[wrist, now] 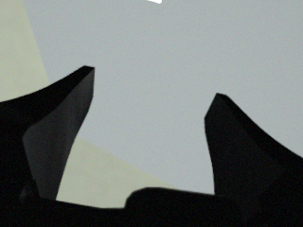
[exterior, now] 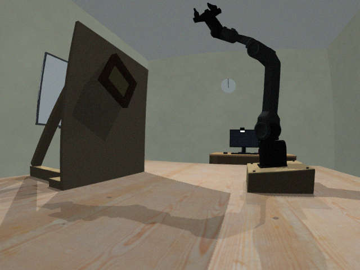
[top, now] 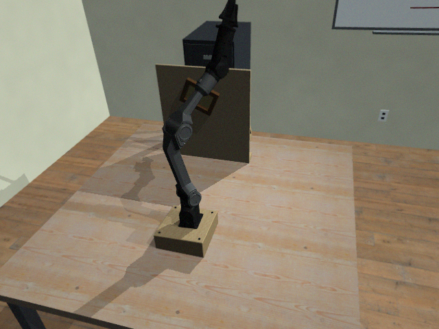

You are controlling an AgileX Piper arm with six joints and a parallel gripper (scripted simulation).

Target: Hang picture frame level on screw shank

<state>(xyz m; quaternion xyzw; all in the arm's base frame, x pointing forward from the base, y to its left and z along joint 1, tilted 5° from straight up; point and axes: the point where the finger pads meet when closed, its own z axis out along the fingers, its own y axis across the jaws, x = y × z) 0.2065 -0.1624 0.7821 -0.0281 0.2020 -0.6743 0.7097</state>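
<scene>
My gripper is now 47 cm above the dark brown picture frame, 28 cm short of it and 23 cm to the right of it. Also, from my hand: upright board (58 cm below, 30 cm ahead, 22 cm to the left).
</scene>
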